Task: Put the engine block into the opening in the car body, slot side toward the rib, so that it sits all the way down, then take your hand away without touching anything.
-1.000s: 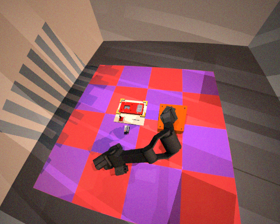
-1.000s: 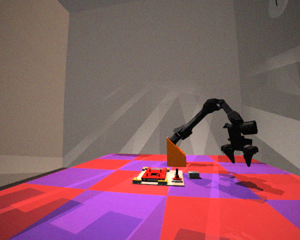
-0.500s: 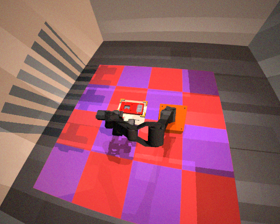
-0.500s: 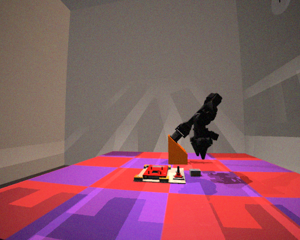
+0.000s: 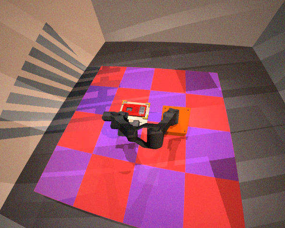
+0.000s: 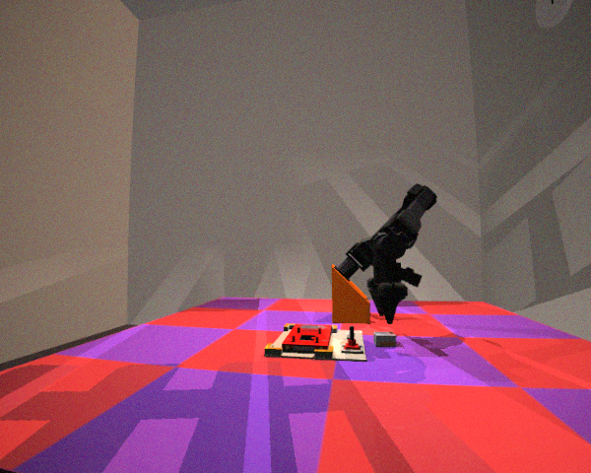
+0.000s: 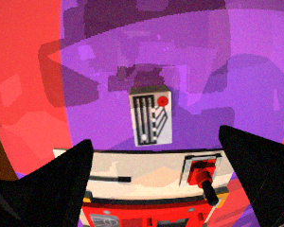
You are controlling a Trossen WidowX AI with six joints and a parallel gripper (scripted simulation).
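Now: the engine block 50 mm below my gripper tip. From my gripper tip the other things lie so: stand (80 mm ahead, 80 mm to the right, 30 mm below).
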